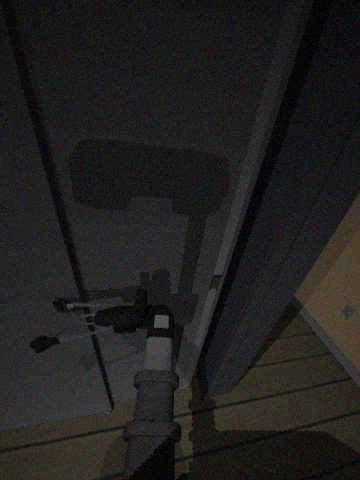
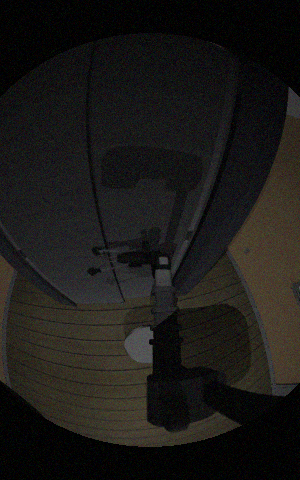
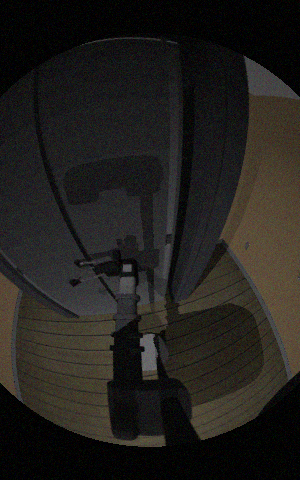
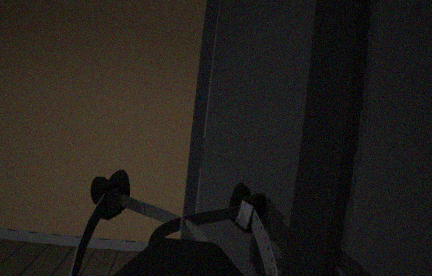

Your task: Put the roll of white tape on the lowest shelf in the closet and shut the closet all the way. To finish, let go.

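Seen in the pictures: gripper, fingertip midpoint: (image 1: 42, 323) (image 2: 88, 260) (image 3: 71, 272) (image 4: 180, 192); robot's base, origin of the base link: (image 2: 144, 343) (image 3: 147, 350).
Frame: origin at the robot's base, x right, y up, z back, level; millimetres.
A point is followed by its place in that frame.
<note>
The closet (image 1: 150, 100) {x -59, y 1550, z -564 mm} (image 2: 160, 100) {x -51, y 1641, z -565 mm} (image 3: 115, 110) {x -3, y 1642, z -574 mm} (image 4: 260, 100) {x -355, y 1132, z -465 mm} shows its grey front close up. A dark upright seam (image 1: 47, 165) {x -257, y 1418, z -500 mm} (image 2: 89, 120) {x -261, y 1570, z -528 mm} (image 3: 45, 160) {x -258, y 1531, z -506 mm} runs down between two door panels, which look about level with each other. A light strip and a dark line run along the right edge of the front; whether a narrow gap is there is too dark to tell. My gripper (image 1: 53, 324) (image 2: 95, 260) (image 3: 77, 272) (image 4: 180, 192) {x -314, y 1033, z -395 mm} is open, its fingers wide apart and empty, pointing left along the front near the seam. The white tape and the shelves do not show.
The closet's dark blue side (image 1: 300, 175) {x 313, y 1440, z -572 mm} (image 2: 255, 115) {x 312, y 1725, z -580 mm} (image 3: 215, 125) {x 330, y 1599, z -554 mm} is at the right. An orange wall (image 1: 330, 285) {x 1452, y 449, z -1243 mm} (image 2: 265, 210) {x 1468, y 1040, z -1159 mm} (image 3: 270, 190) {x 1484, y 1227, z -1067 mm} (image 4: 100, 100) {x -2060, y 1184, z 533 mm} stands beyond. Plank floor (image 1: 310, 385) {x 1149, y -28, z -662 mm} (image 2: 65, 350) {x -904, y -27, z 261 mm} (image 3: 65, 360) {x -991, y -28, z 278 mm} lies before the closet. Shadows of the robot fall on the front.
</note>
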